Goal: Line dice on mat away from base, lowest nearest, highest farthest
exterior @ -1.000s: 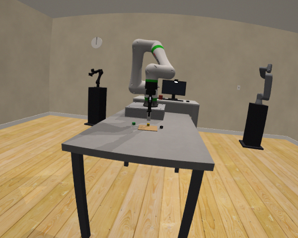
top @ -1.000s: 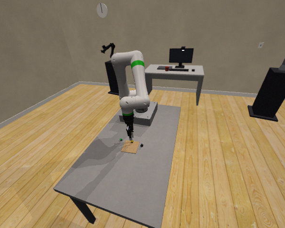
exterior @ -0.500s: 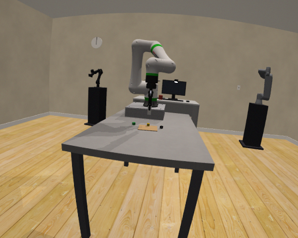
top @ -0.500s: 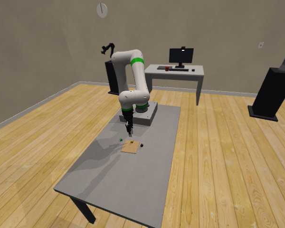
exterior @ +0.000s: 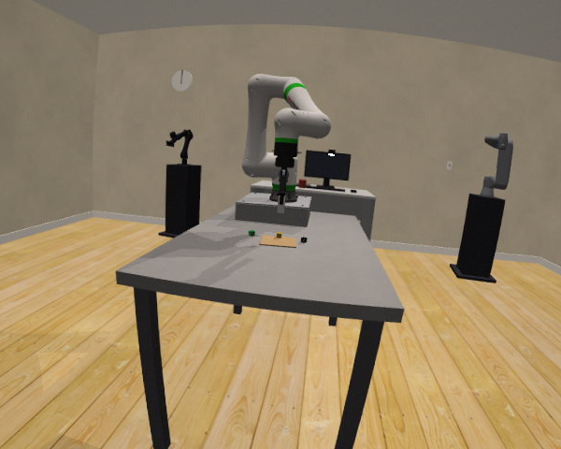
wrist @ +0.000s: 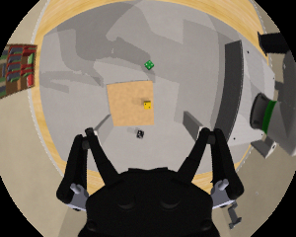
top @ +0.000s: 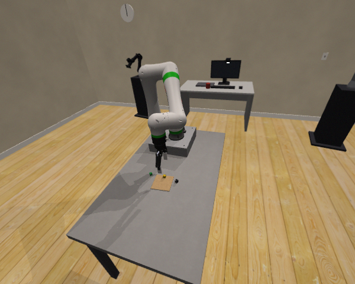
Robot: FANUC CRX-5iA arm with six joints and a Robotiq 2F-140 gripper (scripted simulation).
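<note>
The black die is 110 mm to the left of my hand and 120 mm below it. From my hand the other things lie so: tan mat: 50 mm ahead, 10 mm to the left, 130 mm below; then green die: 20 mm ahead, 110 mm to the right, 120 mm below; then yellow die: 120 mm below.
</note>
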